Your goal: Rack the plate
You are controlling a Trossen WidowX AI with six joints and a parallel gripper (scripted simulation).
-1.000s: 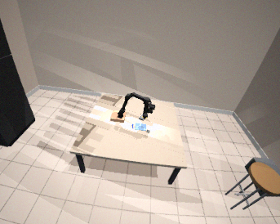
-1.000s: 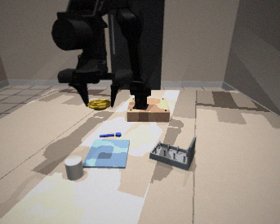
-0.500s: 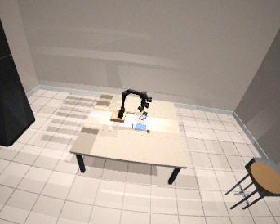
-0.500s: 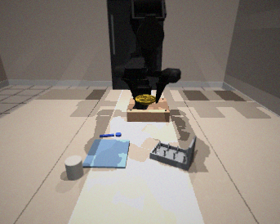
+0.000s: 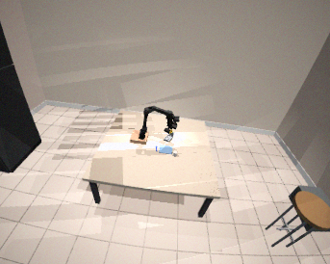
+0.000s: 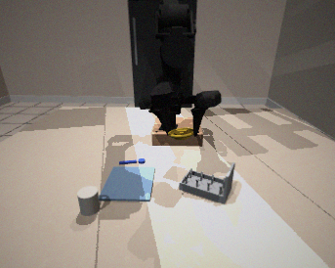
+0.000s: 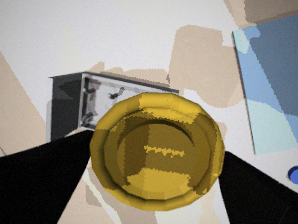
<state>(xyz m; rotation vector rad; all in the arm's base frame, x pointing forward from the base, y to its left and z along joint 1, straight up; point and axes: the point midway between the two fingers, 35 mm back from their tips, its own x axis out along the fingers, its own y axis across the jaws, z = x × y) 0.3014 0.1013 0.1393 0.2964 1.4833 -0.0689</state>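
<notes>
Right now my gripper tip is 1 cm past the grey dish rack, 7 cm to the right of it and 13 cm above it. The rest, counted from my gripper tip: blue spoon 10 cm behind, 17 cm to the right, 15 cm below; then blue mat 1 cm ahead, 14 cm to the right, 15 cm below; then yellow plate 1 cm above.
</notes>
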